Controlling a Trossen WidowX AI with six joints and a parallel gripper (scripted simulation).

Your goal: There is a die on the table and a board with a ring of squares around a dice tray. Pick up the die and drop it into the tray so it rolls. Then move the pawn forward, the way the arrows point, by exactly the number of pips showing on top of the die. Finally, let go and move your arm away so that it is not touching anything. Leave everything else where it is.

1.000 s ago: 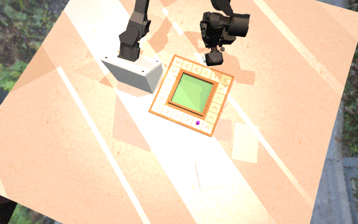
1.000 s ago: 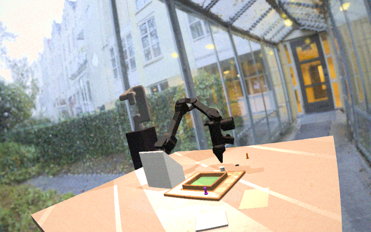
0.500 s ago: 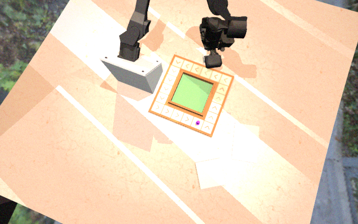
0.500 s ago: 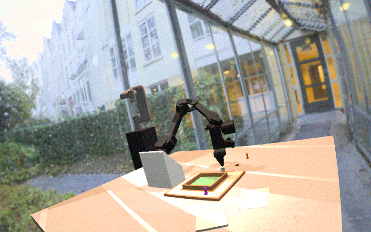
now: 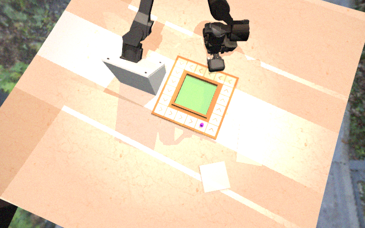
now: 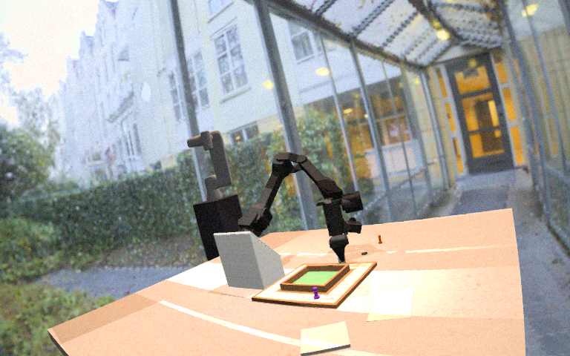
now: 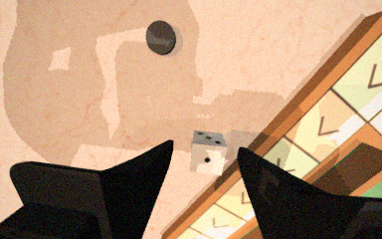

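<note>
My gripper tip is 3 cm short of the purple pawn, 30 cm to the left of it and 1 cm below it. From my gripper tip the other things lie so: dark disc 6 cm ahead, 7 cm to the left, 1 cm below; then green tray 2 cm behind, 18 cm to the right, 1 cm below; then white die right at my gripper tip.
</note>
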